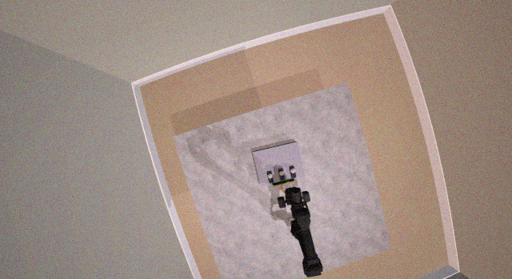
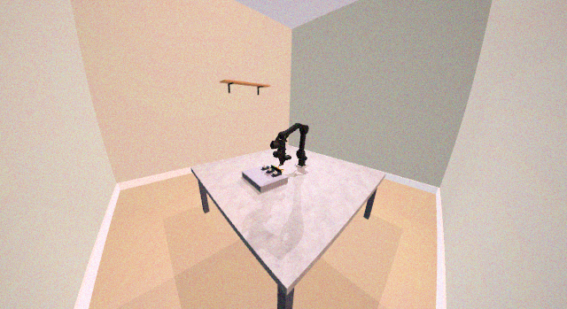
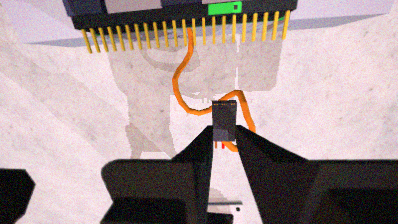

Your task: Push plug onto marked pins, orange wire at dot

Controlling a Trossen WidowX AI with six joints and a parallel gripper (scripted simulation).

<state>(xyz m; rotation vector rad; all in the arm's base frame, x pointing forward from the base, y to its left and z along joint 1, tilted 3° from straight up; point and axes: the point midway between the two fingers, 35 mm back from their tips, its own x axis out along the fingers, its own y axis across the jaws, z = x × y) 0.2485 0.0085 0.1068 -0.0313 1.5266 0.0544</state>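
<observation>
Now: the green band 80 mm ahead of my gripper tip and 10 mm to the left of it. Round my gripper tip: holder 240 mm ahead, 40 mm to the left, 50 mm below.
</observation>
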